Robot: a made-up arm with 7 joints. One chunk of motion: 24 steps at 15 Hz.
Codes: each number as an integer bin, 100 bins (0 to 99) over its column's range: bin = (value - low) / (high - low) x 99, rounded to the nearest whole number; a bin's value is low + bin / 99 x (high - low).
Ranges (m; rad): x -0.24..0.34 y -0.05..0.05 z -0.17..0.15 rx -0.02..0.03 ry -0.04..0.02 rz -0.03..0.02
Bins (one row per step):
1: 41 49 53 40 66 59
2: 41 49 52 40 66 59
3: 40 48 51 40 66 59
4: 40 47 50 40 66 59
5: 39 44 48 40 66 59
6: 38 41 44 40 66 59
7: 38 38 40 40 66 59
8: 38 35 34 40 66 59
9: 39 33 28 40 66 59
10: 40 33 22 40 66 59
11: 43 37 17 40 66 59
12: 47 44 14 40 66 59
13: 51 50 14 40 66 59
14: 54 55 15 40 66 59
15: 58 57 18 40 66 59
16: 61 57 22 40 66 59
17: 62 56 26 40 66 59
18: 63 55 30 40 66 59
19: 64 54 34 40 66 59
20: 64 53 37 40 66 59
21: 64 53 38 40 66 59
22: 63 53 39 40 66 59
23: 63 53 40 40 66 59
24: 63 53 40 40 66 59
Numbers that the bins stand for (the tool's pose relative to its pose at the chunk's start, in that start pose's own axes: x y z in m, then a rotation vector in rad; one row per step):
1: 0.0002 -0.0005 0.0013 0.0002 0.0000 -0.0002
2: 0.0002 -0.0005 -0.0019 0.0002 0.0000 -0.0002
3: -0.0057 -0.0015 -0.0052 0.0002 0.0000 -0.0002
4: -0.0057 -0.0025 -0.0084 0.0002 0.0000 -0.0002
5: -0.0115 -0.0056 -0.0148 0.0002 0.0000 -0.0002
6: -0.0174 -0.0086 -0.0278 0.0002 0.0000 -0.0002
7: -0.0174 -0.0116 -0.0407 0.0002 0.0000 -0.0002
8: -0.0174 -0.0146 -0.0601 0.0002 0.0000 -0.0002
9: -0.0115 -0.0167 -0.0795 0.0002 0.0000 -0.0002
10: -0.0057 -0.0167 -0.0989 0.0002 0.0000 -0.0002
11: 0.0119 -0.0126 -0.1151 0.0002 0.0000 -0.0002
12: 0.0354 -0.0056 -0.1247 0.0002 0.0000 -0.0002
13: 0.0588 0.0005 -0.1247 0.0002 0.0000 -0.0002
14: 0.0764 0.0056 -0.1215 0.0002 0.0000 -0.0002
15: 0.0998 0.0076 -0.1118 0.0002 0.0000 -0.0002
16: 0.1174 0.0076 -0.0989 0.0002 0.0000 -0.0002
17: 0.1232 0.0066 -0.0860 0.0002 0.0000 -0.0002
18: 0.1291 0.0056 -0.0730 0.0002 0.0000 -0.0002
19: 0.1349 0.0045 -0.0601 0.0002 0.0000 -0.0002
20: 0.1349 0.0035 -0.0504 0.0002 0.0000 -0.0002
21: 0.1349 0.0035 -0.0472 0.0002 0.0000 -0.0002
22: 0.1291 0.0035 -0.0439 0.0002 0.0000 -0.0002
23: 0.1291 0.0035 -0.0407 0.0002 0.0000 -0.0002
24: 0.1291 0.0035 -0.0407 0.0002 0.0000 -0.0002

